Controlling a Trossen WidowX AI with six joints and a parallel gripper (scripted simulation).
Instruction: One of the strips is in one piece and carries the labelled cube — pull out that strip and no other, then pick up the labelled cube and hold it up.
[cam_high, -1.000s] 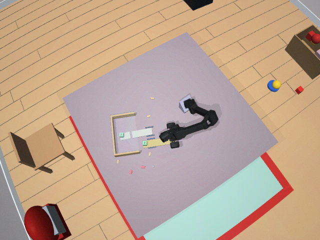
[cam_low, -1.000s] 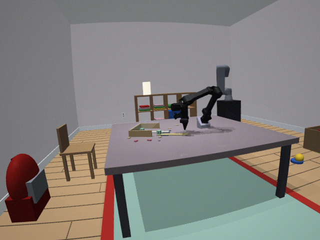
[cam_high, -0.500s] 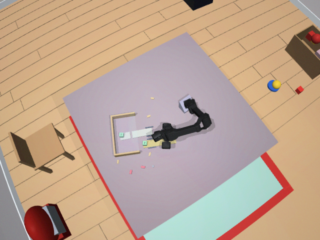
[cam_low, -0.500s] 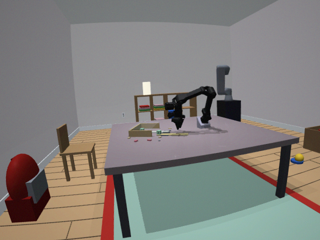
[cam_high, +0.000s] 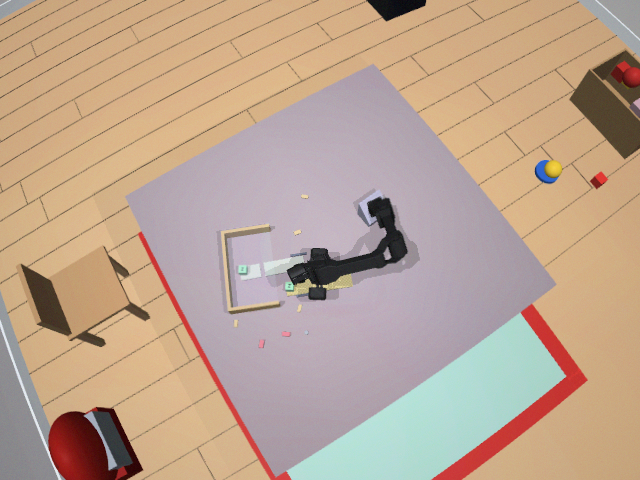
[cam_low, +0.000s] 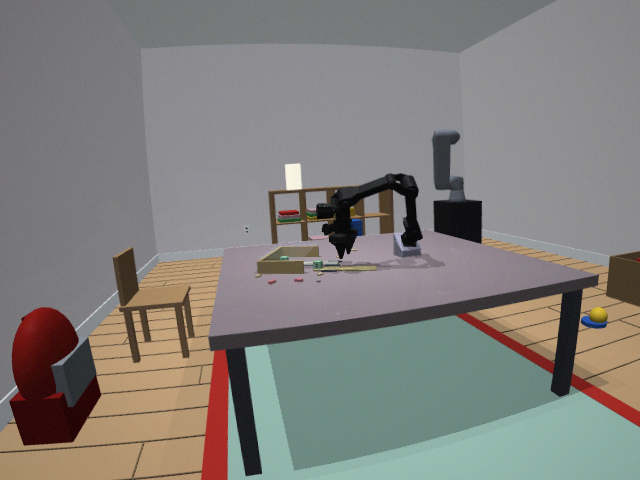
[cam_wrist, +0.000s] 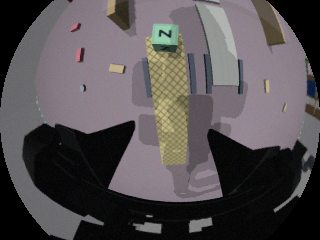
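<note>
The yellow checkered strip is 5 cm below my gripper tip.
</note>
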